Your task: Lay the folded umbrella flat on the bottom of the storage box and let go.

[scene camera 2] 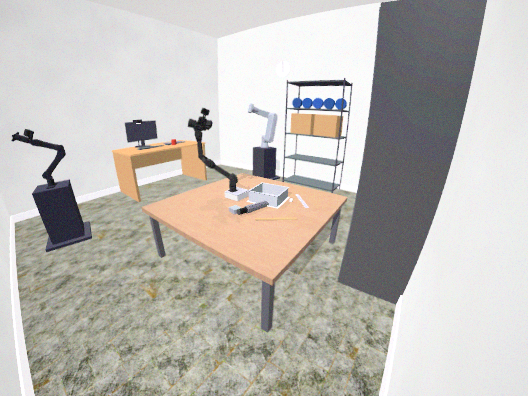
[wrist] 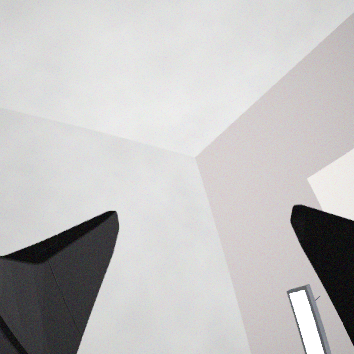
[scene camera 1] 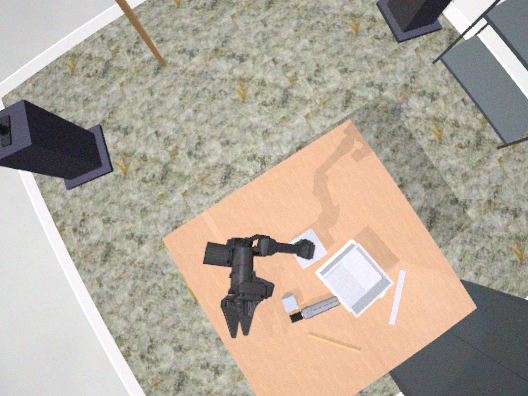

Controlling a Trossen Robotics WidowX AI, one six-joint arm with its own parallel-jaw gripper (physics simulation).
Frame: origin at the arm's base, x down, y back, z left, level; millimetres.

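Seen in the pictures: gripper, fingertip midpoint: [scene camera 2: 203,113] [wrist: 206,217] [scene camera 1: 239,337]; arm's base at its link origin: [scene camera 2: 232,190] [scene camera 1: 301,246].
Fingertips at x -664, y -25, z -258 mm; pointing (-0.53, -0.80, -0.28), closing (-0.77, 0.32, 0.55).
Note:
Offsets run from my fingertips to a thing's middle. Level surfaces: height alone.
The folded umbrella {dx +692, dy -317, dz +203 mm} [scene camera 1: 321,307] [scene camera 2: 256,207], a grey ribbed roll with a black handle, lies flat on the table outside the storage box. Its far end is close against the box's near side; whether it touches, I cannot tell. The storage box {dx +672, dy -230, dz +458 mm} [scene camera 1: 370,300] [scene camera 2: 262,198] is pale grey, open-topped and stands upright, with no object visible on its bottom in scene camera 1. My gripper [scene camera 1: 239,335] [wrist: 206,217] is open and empty. It is raised high, well away from the umbrella and box, with its fingers pointing up towards the walls and ceiling. The umbrella and box do not show in the wrist view.
On the table {dx +721 mm} [scene camera 1: 250,205] [scene camera 2: 220,227], a small pale blue-grey block {dx +703, dy -240, dz +91 mm} [scene camera 1: 289,302] [scene camera 2: 235,209] is by the umbrella's handle. A yellow stick {dx +715, dy -537, dz +236 mm} [scene camera 1: 334,343] [scene camera 2: 276,218] lies in front, and a white strip {dx +720, dy -437, dz +656 mm} [scene camera 1: 397,297] [scene camera 2: 302,201] beside the box. A tall dark cabinet [scene camera 2: 410,150] stands nearby.

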